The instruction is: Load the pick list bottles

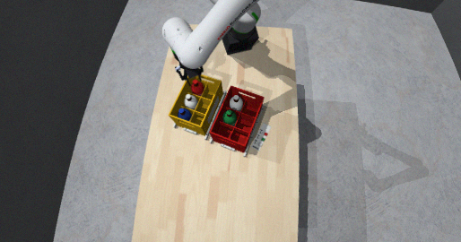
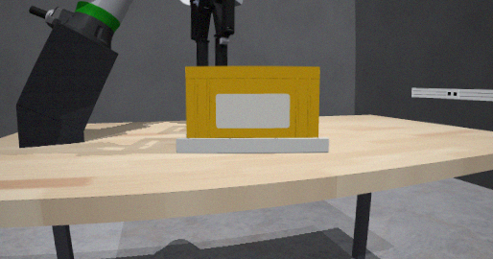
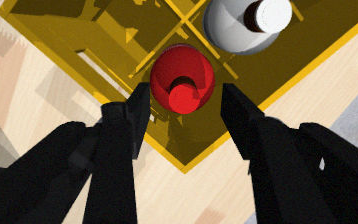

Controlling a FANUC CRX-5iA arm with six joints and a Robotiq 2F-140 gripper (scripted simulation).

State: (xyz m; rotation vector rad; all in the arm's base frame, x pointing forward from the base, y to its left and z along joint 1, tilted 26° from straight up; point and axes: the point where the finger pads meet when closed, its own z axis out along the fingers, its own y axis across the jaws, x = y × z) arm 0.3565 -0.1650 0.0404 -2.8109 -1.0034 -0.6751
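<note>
My hand is 11 cm above the red bottle. Round my hand: green bottle (11 cm ahead, 23 cm to the left, 11 cm below); then yellow crate (9 cm ahead, 4 cm to the left, 12 cm below); then blue bottle (18 cm ahead, 1 cm to the right, 11 cm below).
</note>
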